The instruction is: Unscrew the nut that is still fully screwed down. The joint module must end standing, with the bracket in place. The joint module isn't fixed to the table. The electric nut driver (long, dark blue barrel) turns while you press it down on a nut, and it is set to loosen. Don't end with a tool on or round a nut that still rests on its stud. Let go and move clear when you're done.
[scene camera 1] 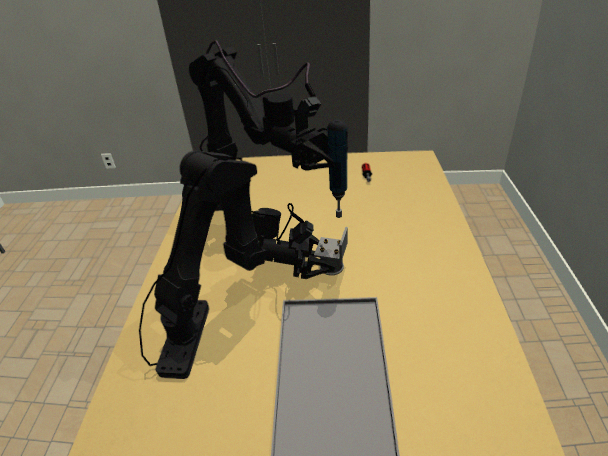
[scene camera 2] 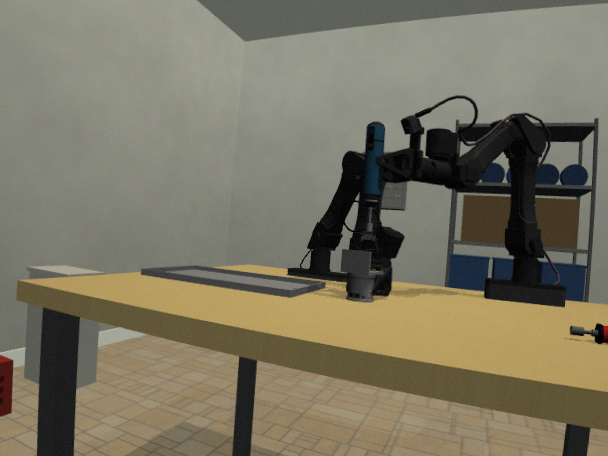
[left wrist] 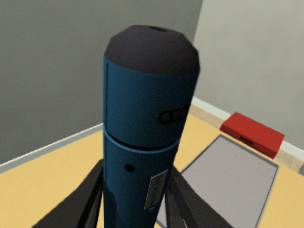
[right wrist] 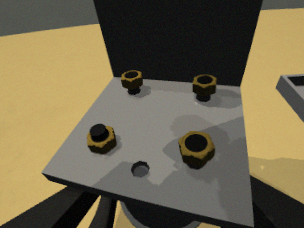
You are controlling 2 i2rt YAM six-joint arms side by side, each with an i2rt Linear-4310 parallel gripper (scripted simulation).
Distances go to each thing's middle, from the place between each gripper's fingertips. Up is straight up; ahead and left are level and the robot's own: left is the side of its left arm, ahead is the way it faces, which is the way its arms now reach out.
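Labels:
The grey tray [scene camera 1: 332,384] is 3 cm behind my left hand, 35 cm to the right of it and 30 cm below it; going by their middles, the tray is the farthest from my left hand of the things named here. The joint module [scene camera 2: 360,286] is 2 cm behind my left hand, 1 cm to the right of it and 27 cm below it, while the bracket [right wrist: 170,50] is 2 cm behind my left hand, 1 cm to the right of it and 23 cm below it.
The grey tray is 10 mm behind my right hand, 330 mm to the right of it and 20 mm below it, and by its middle, the grey tray is nearer to my right hand than to my left hand. The bracket is 50 mm above my right hand. As for the joint module, my right hand is 10 mm below it.

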